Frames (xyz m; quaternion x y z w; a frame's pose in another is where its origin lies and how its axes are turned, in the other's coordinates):
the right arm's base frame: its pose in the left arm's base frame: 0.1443 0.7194 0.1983 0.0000 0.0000 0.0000 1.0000
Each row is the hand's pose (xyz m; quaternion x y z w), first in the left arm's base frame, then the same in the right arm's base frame.
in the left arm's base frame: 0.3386 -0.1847 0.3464 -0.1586 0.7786 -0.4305 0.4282
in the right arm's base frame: 0.1943 -0.9041 0.1481 -0.1586 0.7786 -0.4305 0.4282
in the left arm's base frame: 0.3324 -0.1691 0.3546 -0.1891 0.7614 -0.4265 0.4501
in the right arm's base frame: 0.1881 -0.8885 0.1563 -0.1891 0.7614 -0.4265 0.4501
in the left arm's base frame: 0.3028 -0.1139 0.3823 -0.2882 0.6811 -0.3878 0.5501
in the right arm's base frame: 0.1585 -0.8333 0.1840 -0.2882 0.6811 -0.3878 0.5501
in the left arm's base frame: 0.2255 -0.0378 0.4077 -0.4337 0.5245 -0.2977 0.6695
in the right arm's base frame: 0.0812 -0.7572 0.2094 -0.4337 0.5245 -0.2977 0.6695
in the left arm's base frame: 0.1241 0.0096 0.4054 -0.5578 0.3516 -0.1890 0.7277
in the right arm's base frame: -0.0202 -0.7098 0.2071 -0.5578 0.3516 -0.1890 0.7277
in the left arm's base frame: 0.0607 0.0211 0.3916 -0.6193 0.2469 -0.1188 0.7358
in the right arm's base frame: -0.0836 -0.6983 0.1933 -0.6193 0.2469 -0.1188 0.7358
